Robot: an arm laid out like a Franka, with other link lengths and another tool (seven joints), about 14 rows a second.
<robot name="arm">
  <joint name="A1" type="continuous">
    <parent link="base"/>
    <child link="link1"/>
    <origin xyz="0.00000 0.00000 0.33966" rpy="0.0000 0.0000 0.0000"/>
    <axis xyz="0 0 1"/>
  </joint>
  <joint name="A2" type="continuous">
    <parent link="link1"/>
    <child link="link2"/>
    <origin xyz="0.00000 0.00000 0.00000" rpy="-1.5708 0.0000 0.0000"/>
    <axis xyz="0 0 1"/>
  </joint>
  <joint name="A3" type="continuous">
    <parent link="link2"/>
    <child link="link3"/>
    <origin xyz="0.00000 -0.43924 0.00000" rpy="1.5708 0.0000 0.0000"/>
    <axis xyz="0 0 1"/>
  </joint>
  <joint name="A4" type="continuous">
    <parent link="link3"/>
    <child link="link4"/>
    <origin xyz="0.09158 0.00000 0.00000" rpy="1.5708 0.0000 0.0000"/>
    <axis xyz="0 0 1"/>
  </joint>
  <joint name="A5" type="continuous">
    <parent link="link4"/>
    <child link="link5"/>
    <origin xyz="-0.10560 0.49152 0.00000" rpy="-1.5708 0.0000 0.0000"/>
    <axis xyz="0 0 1"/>
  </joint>
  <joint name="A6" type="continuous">
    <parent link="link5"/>
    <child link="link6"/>
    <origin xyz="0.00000 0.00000 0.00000" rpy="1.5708 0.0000 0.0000"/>
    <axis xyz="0 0 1"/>
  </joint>
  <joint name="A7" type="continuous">
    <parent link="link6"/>
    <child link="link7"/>
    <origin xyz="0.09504 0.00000 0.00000" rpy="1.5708 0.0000 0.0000"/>
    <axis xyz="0 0 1"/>
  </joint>
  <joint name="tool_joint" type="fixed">
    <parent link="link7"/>
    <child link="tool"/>
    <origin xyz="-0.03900 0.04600 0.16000" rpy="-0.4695 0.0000 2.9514"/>
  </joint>
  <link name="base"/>
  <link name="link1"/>
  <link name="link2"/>
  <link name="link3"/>
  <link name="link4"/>
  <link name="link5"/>
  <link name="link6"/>
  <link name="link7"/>
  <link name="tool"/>
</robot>
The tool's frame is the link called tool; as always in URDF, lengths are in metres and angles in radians. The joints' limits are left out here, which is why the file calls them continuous.
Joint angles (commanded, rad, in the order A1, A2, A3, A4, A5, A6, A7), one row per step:
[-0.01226, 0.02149, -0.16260, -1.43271, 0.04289, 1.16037, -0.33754]
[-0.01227, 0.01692, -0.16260, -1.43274, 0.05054, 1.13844, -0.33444]
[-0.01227, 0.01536, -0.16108, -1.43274, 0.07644, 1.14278, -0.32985]
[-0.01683, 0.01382, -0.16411, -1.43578, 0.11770, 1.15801, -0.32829]
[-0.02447, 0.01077, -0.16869, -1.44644, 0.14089, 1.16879, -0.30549]
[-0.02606, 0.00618, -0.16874, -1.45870, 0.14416, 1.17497, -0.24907]
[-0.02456, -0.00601, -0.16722, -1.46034, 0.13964, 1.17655, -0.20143]
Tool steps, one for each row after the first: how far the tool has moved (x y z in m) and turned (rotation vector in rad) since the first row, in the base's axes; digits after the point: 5 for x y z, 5 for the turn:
[-0.00558, 0.00211, 0.00184, 0.01023, 0.01602, -0.00111]
[-0.00456, 0.00753, 0.00175, 0.03352, 0.00625, -0.00083]
[-0.00229, 0.01003, -0.00009, 0.07140, -0.01433, -0.00585]
[-0.00391, 0.00744, -0.00372, 0.08791, -0.01900, -0.03839]
[-0.00783, 0.00873, -0.00607, 0.07708, -0.01057, -0.09446]
[-0.01466, 0.01137, 0.00119, 0.06037, -0.01559, -0.13724]

